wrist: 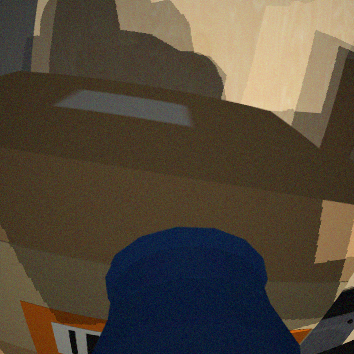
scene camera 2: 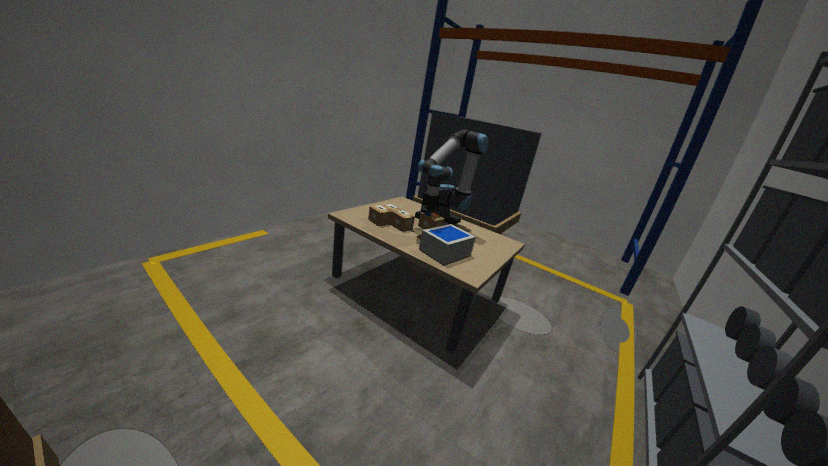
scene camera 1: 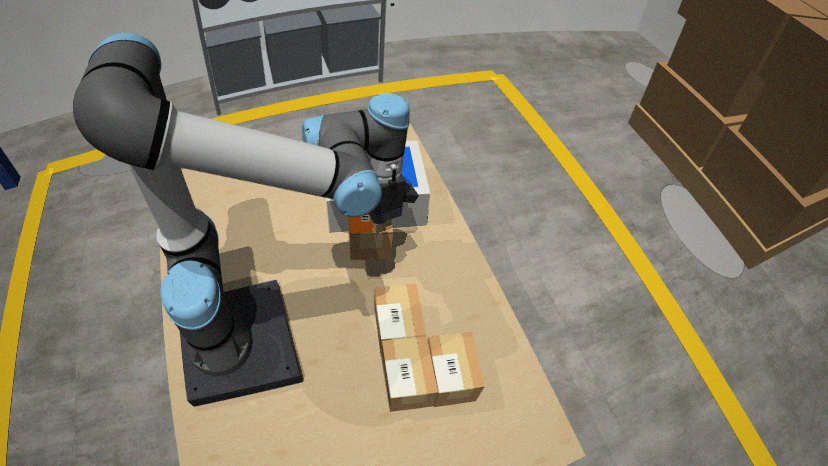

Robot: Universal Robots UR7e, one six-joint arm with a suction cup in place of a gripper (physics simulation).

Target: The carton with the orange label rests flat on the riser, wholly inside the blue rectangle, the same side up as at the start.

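Frame: origin at the arm's base, x ahead, y left, z up, level; metres.
Seen in the pictures: end effector, tool point: (wrist: pixel 177 255) (scene camera 2: pixel 427 216); arm's base, origin of the base link: (scene camera 2: pixel 439 213) (scene camera 1: pixel 219 345).
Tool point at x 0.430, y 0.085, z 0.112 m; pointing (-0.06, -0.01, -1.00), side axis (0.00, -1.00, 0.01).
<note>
Pixels of each thing's top centre, then the offset from my tool point to it. "*": a spot on its surface instead. Level surfaces: height alone.
- carton with the orange label, middle of its top: (wrist: pixel 94 344) (scene camera 1: pixel 368 210) (scene camera 2: pixel 432 214) dz +0.017, dx -0.012, dy +0.024 m
- grey riser, middle of its top: (scene camera 1: pixel 374 168) (scene camera 2: pixel 449 233) dz -0.026, dx +0.076, dy +0.184 m
- white top with a blue rectangle, surface spot: (scene camera 1: pixel 410 167) * dz -0.026, dx +0.160, dy +0.149 m
- wooden table, its level: dz -0.146 m
The carton with the orange label (scene camera 1: pixel 360 247) (scene camera 2: pixel 427 221) (wrist: pixel 150 195) hangs label side up under my suction gripper (scene camera 1: pixel 380 219) (wrist: pixel 187 285), whose dark blue cup meets its top. The carton is low over the table, beside the riser on the side of the other cartons; I cannot tell if it touches the table. The grey riser (scene camera 1: pixel 418 209) (scene camera 2: pixel 435 247) has a white top with a blue rectangle (scene camera 1: pixel 410 167) (scene camera 2: pixel 449 233). The arm hides much of the riser in scene camera 1. Its blue top shows bare in scene camera 2.
Three cartons with white labels (scene camera 1: pixel 410 312) (scene camera 1: pixel 405 370) (scene camera 1: pixel 457 361) stand together on the wooden table (scene camera 1: pixel 243 434) (scene camera 2: pixel 492 254). The arm's black base plate (scene camera 1: pixel 272 347) is at the left. A shelf unit and large stacked boxes (scene camera 1: pixel 747 191) stand beyond the yellow floor line.
</note>
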